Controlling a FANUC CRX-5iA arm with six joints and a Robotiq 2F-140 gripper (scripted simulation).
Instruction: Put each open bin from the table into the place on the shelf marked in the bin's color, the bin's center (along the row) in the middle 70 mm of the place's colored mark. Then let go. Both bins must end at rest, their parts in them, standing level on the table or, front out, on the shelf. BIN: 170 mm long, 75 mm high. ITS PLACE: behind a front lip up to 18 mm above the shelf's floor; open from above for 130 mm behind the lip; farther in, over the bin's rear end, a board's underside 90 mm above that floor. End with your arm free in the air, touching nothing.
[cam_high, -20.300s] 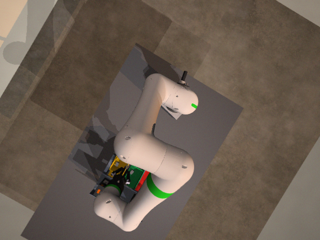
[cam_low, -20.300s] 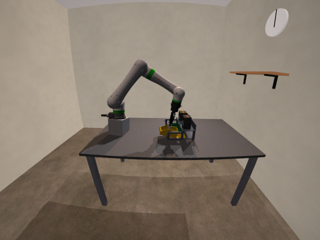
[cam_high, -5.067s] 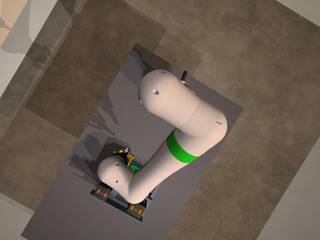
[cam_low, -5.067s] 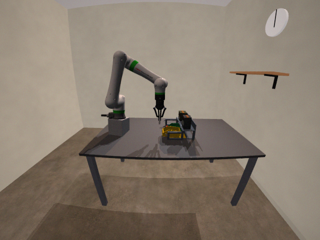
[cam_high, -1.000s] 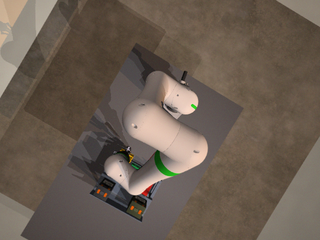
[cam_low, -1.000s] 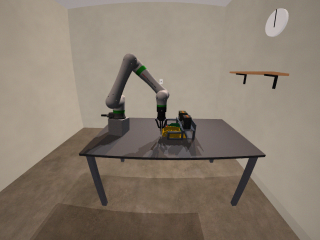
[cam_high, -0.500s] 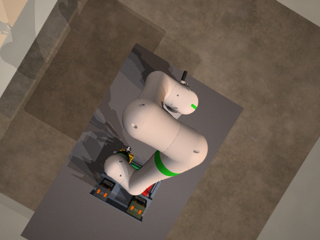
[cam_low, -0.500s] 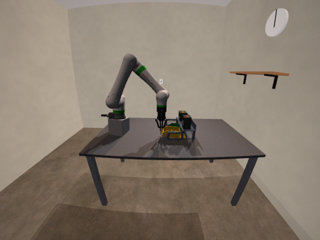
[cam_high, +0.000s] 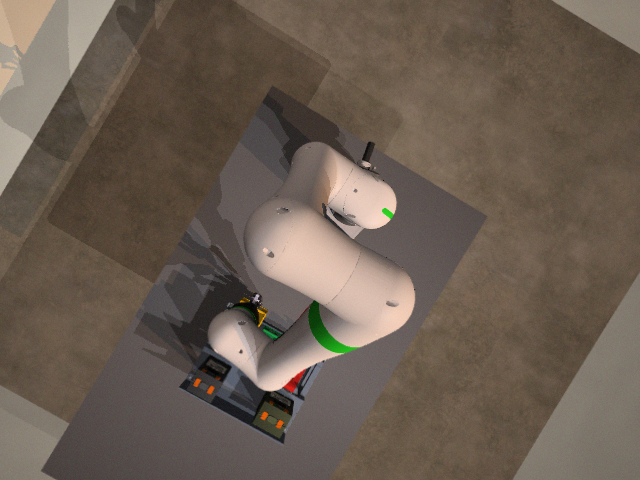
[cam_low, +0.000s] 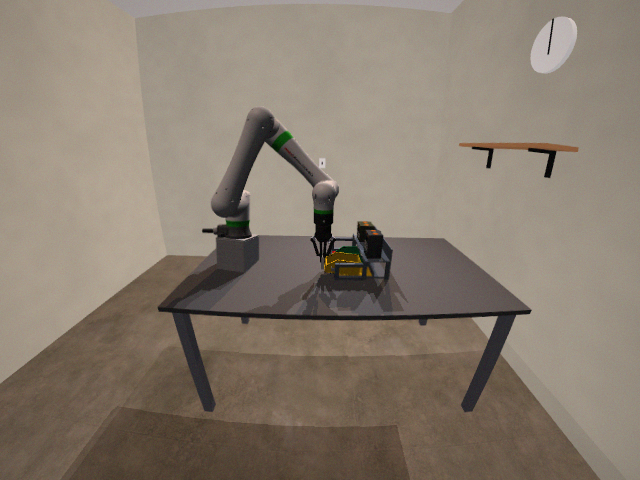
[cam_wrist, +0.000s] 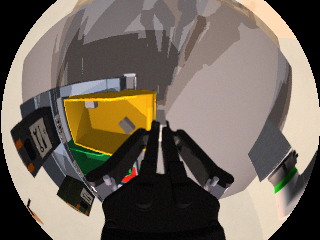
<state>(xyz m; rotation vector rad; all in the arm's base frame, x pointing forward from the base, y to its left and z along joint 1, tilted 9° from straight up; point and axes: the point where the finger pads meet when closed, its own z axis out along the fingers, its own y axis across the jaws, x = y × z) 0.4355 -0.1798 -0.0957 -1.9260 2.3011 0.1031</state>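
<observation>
Right now my hand is 10 cm short of the yellow bin, 2 cm to the left of it and 1 cm above it. From my hand the other things lie so: green bin (17 cm ahead, 9 cm to the left, 2 cm below); then yellow-marked place (15 cm ahead, 5 cm below, 3 cm to the right); then red mark (20 cm to the left, 19 cm ahead, 5 cm below).
</observation>
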